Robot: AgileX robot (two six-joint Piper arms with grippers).
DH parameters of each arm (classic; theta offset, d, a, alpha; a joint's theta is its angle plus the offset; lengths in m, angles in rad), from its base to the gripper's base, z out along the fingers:
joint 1: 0 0.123 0 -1.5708
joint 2: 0.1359 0 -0.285 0
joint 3: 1.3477 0 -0.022 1.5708
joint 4: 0 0.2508 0 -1.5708
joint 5: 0 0 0.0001 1.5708
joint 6: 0 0.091 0 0
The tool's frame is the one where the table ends.
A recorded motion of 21 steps. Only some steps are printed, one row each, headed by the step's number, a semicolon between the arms.
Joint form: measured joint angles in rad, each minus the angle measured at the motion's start. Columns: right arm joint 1, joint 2, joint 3, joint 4, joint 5, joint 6; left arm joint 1, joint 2, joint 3, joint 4, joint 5, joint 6.
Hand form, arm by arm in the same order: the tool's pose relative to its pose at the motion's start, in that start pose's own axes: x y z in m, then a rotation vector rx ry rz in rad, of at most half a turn. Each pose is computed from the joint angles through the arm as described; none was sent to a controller.
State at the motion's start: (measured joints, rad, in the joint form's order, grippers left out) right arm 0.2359 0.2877 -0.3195 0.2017 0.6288 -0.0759; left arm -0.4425 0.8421 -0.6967 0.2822 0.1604 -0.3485
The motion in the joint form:
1: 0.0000 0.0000 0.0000 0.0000 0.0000 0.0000; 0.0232 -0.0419 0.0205 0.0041 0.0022 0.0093
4: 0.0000 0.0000 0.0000 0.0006 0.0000 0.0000; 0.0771 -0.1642 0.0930 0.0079 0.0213 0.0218
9: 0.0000 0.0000 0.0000 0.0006 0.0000 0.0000; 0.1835 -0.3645 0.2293 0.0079 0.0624 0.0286
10: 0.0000 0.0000 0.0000 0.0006 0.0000 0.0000; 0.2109 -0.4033 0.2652 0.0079 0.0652 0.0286
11: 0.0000 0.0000 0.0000 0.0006 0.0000 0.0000; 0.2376 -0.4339 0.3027 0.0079 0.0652 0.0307
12: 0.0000 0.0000 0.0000 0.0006 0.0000 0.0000; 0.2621 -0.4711 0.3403 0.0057 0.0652 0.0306
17: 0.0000 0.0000 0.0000 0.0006 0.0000 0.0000; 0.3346 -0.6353 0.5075 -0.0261 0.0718 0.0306
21: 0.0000 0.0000 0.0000 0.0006 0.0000 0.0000; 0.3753 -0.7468 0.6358 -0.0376 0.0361 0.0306
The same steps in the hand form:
1: 0.0000 0.0000 0.0000 0.0000 0.0000 0.0000; 0.0015 0.0046 -0.0094 -0.0227 -0.0207 0.0077
4: 0.0000 0.0000 0.0000 -0.0004 0.0000 0.0005; 0.0136 0.0143 -0.0348 -0.0801 -0.0548 0.0118
9: 0.0000 0.0000 0.0000 -0.0004 0.0000 0.0005; 0.0458 0.0272 -0.0694 -0.1953 -0.0841 -0.0029
10: 0.0000 0.0000 0.0000 -0.0004 0.0000 0.0005; 0.0553 0.0296 -0.0743 -0.2230 -0.0854 -0.0079
11: 0.0000 0.0000 0.0000 -0.0004 0.0000 0.0005; 0.0658 0.0320 -0.0771 -0.2496 -0.0793 -0.0109
12: 0.0000 0.0000 0.0000 -0.0004 0.0000 0.0005; 0.0760 0.0337 -0.0808 -0.2732 -0.0800 -0.0175
17: 0.0000 0.0000 0.0000 -0.0004 0.0000 0.0005; 0.1235 0.0367 -0.0913 -0.3383 -0.0769 -0.0627
21: 0.0000 0.0000 0.0000 -0.0004 0.0000 0.0005; 0.1577 0.0379 -0.0926 -0.3663 -0.0977 -0.0767

